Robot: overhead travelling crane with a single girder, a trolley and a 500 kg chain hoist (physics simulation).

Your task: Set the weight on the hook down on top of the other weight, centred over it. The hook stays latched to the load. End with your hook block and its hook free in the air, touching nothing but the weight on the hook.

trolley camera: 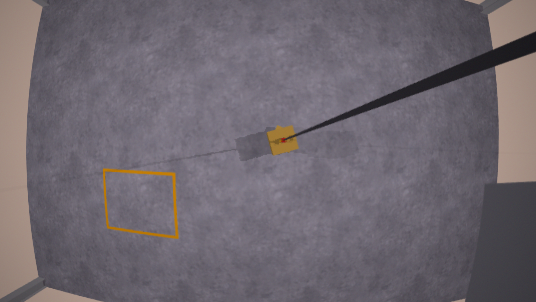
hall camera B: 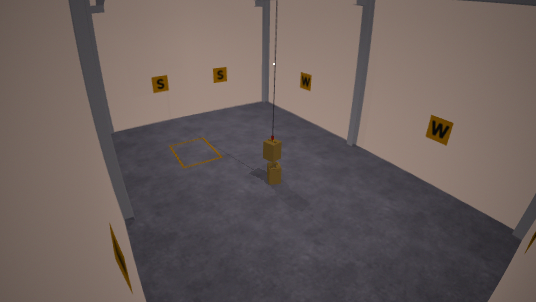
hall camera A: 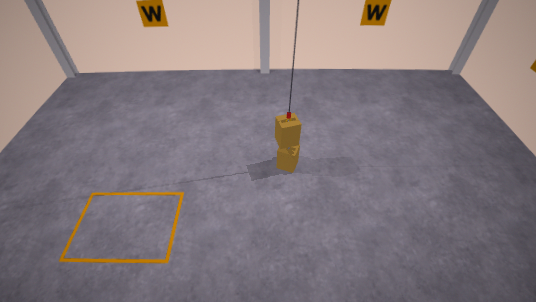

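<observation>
My hook block, a small red piece (hall camera A: 289, 115) (hall camera B: 272, 138) (trolley camera: 283, 140), is at the top of the upper yellow weight (hall camera A: 288, 134) (hall camera B: 272, 151) (trolley camera: 278, 148) and is latched to it. This weight hangs upright over the other yellow weight (hall camera A: 286, 161) (hall camera B: 274, 175), which stands on the floor and is turned differently. In hall camera B part of the lower weight's top shows below the upper one, with a small gap. In the trolley camera the upper weight hides nearly all of the lower one; a corner peeks out at its upper edge.
An orange marked square (hall camera A: 138, 193) (hall camera B: 177, 156) (trolley camera: 175, 205) lies on the floor, to the left of the weights in all three views. Shadows of the load and chain fall on the floor. Grey columns (hall camera A: 264, 37) (hall camera B: 361, 75) stand along the walls.
</observation>
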